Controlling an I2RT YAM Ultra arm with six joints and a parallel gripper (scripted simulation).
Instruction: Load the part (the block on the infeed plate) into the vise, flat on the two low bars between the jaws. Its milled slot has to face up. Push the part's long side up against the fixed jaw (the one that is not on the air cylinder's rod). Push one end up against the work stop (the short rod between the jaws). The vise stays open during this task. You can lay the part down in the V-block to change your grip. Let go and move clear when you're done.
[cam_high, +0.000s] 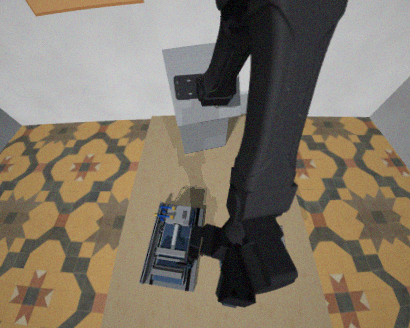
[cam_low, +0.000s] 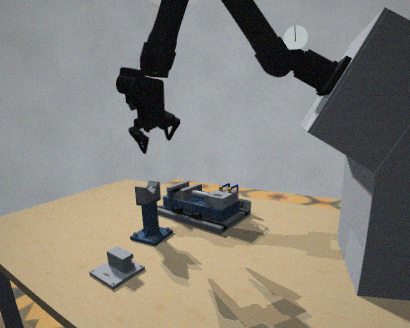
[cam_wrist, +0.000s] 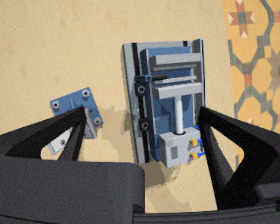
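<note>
Now: the part 24 cm to the left of my hand, 24 cm below it and 6 cm behind it. From my hand the other things lie so: V-block post 21 cm below, 8 cm to the left, 2 cm behind; moving jaw 19 cm below, 13 cm to the right, 4 cm behind; work stop 17 cm below, 10 cm to the right.
</note>
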